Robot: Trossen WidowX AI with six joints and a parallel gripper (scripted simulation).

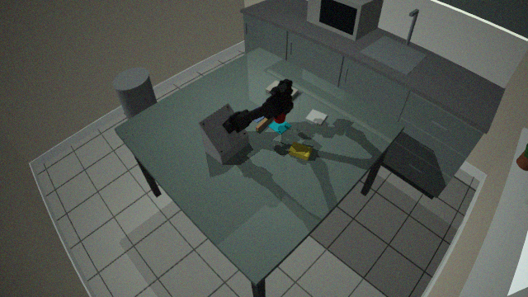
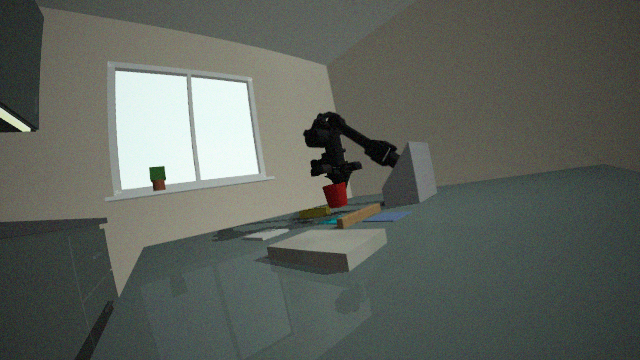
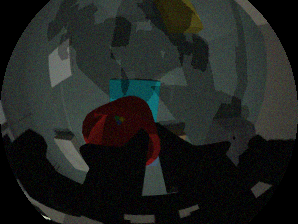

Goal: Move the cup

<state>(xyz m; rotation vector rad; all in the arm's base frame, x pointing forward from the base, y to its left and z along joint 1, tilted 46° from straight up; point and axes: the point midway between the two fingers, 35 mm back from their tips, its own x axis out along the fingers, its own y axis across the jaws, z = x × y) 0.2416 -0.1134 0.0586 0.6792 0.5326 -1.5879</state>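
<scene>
Right now my gripper tip is 90 mm above the cyan pad and 30 mm short of it. The rest, counted from my gripper tip: blue pad: 160 mm to the left, 90 mm below, 20 mm ahead; red cup: 30 mm ahead; wooden bar: 80 mm to the left, 80 mm below, 30 mm ahead.
</scene>
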